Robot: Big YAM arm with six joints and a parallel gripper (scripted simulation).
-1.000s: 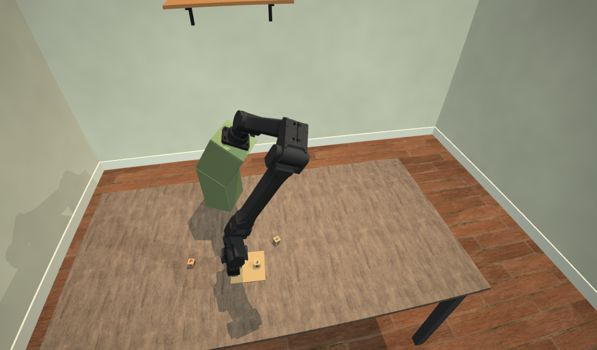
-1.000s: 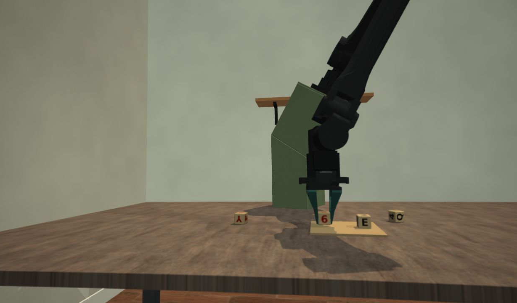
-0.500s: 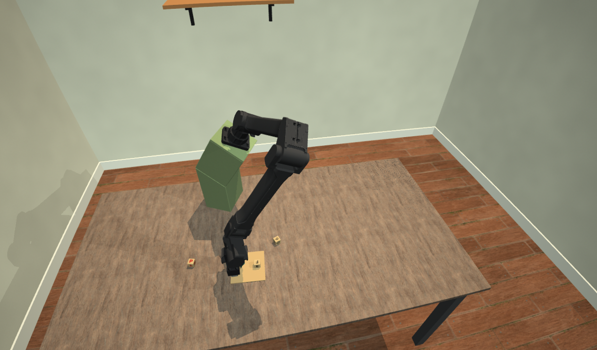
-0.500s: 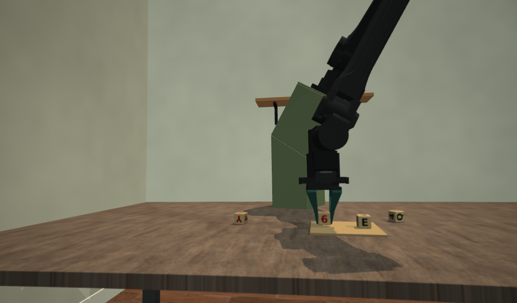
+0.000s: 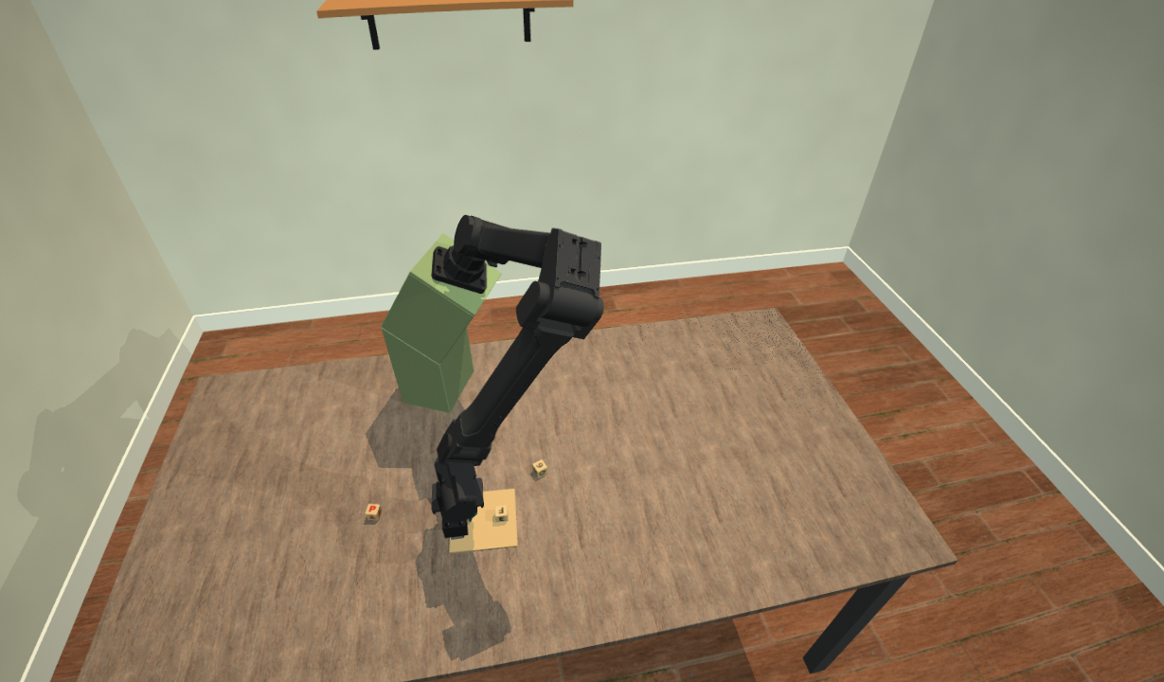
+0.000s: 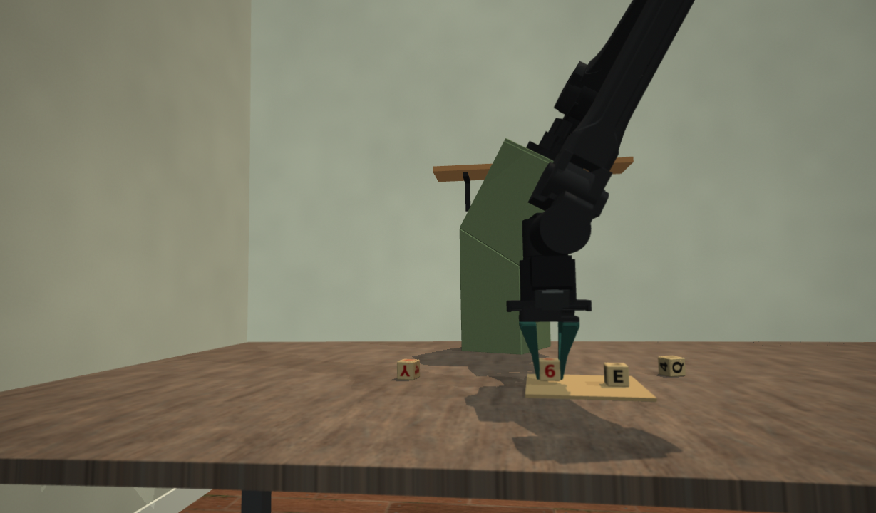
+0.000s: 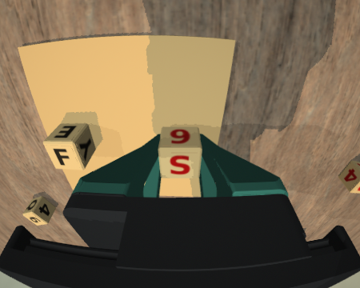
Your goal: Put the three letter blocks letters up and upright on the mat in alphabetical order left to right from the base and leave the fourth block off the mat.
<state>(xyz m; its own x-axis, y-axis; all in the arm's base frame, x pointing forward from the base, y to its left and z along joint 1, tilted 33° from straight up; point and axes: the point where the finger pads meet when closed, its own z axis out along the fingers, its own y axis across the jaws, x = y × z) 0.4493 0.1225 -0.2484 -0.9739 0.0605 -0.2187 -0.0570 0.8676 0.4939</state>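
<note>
Now: the tan mat 40 mm to the left of my hand and 20 mm below it.
</note>
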